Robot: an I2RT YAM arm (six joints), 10 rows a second.
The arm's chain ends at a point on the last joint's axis. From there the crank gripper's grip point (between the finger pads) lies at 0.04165 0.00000 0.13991 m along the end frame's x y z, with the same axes.
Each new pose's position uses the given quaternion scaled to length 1; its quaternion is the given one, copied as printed.
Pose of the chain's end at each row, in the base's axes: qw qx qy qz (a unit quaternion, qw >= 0); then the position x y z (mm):
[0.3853 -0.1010 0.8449 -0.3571 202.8 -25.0 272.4]
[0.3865 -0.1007 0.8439 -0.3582 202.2 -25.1 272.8]
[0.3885 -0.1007 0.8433 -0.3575 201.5 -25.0 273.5]
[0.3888 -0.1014 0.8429 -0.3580 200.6 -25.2 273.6]
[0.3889 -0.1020 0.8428 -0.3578 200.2 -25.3 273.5]
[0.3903 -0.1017 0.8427 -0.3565 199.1 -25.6 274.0]
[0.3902 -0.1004 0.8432 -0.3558 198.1 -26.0 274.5]
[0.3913 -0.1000 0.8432 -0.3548 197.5 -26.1 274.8]
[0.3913 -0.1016 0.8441 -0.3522 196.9 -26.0 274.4]
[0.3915 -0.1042 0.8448 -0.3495 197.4 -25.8 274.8]
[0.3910 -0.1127 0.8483 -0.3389 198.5 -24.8 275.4]
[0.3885 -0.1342 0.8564 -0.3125 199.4 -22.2 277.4]
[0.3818 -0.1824 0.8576 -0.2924 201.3 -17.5 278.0]
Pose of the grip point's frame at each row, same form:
[0.3853 -0.1010 0.8449 -0.3571 275.5 -117.1 185.6]
[0.3865 -0.1007 0.8439 -0.3582 275.2 -117.4 186.4]
[0.3885 -0.1007 0.8433 -0.3575 275.0 -117.1 187.3]
[0.3888 -0.1014 0.8429 -0.3580 274.2 -117.3 187.6]
[0.3889 -0.1020 0.8428 -0.3578 273.9 -117.3 187.5]
[0.3903 -0.1017 0.8427 -0.3565 273.2 -117.3 187.9]
[0.3902 -0.1004 0.8432 -0.3558 272.0 -117.6 188.2]
[0.3913 -0.1000 0.8432 -0.3548 271.7 -117.5 188.4]
[0.3913 -0.1016 0.8441 -0.3522 271.3 -116.7 187.5]
[0.3915 -0.1042 0.8448 -0.3495 272.2 -115.7 187.4]
[0.3910 -0.1127 0.8483 -0.3389 274.1 -111.9 186.0]
[0.3885 -0.1342 0.8564 -0.3125 276.7 -102.2 182.8]
[0.3818 -0.1824 0.8576 -0.2924 281.1 -90.5 180.0]

